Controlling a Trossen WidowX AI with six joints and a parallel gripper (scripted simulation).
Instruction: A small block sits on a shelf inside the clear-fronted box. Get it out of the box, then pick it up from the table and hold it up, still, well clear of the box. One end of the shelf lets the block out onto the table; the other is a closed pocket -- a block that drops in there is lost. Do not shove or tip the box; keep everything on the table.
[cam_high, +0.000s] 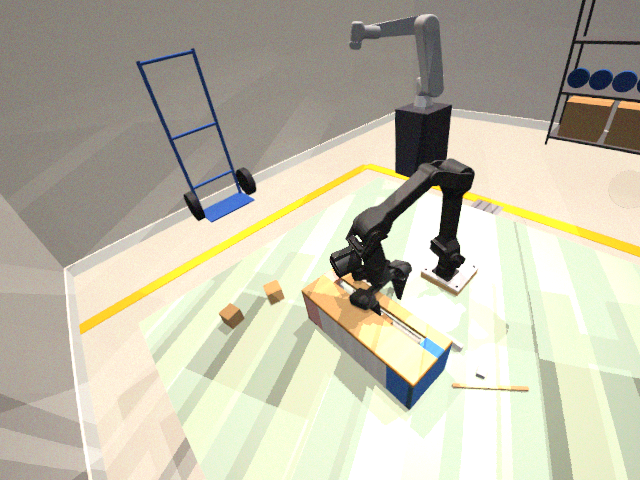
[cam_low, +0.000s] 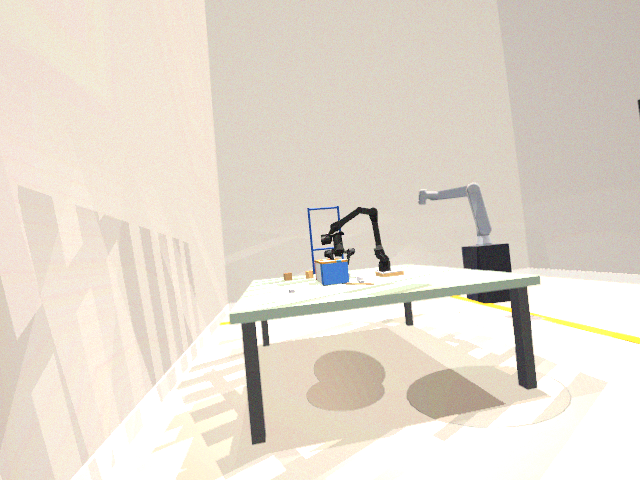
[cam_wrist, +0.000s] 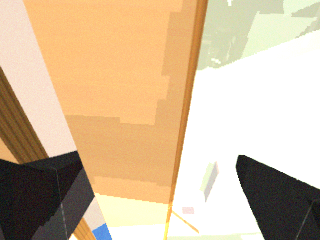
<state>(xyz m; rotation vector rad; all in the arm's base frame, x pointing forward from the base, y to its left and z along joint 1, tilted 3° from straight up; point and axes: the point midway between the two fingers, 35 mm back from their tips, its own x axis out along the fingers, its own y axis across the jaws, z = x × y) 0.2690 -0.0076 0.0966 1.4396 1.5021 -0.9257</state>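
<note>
My gripper tip is now 30 mm short of the box, 10 mm to the left of it and 20 mm above it. Also, from my gripper tip: thin wooden stick 50 mm behind, 280 mm to the left, 80 mm below.
</note>
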